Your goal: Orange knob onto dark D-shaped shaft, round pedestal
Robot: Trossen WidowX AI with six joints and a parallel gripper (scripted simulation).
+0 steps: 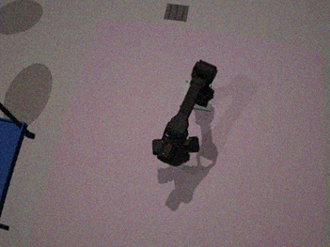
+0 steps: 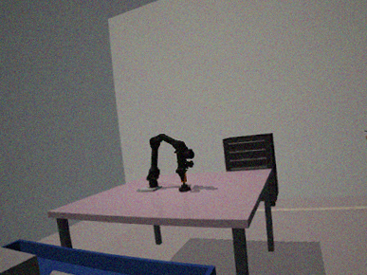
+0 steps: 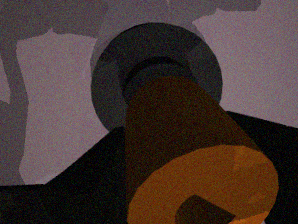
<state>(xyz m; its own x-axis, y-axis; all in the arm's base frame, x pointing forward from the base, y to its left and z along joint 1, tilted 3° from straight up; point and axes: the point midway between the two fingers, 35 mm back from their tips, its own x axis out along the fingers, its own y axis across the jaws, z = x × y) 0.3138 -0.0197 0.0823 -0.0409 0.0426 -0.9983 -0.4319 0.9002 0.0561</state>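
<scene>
Now: the orange knob 20 mm above my gripper tip. Also, from my gripper tip: dark round pedestal: 40 mm below.
</scene>
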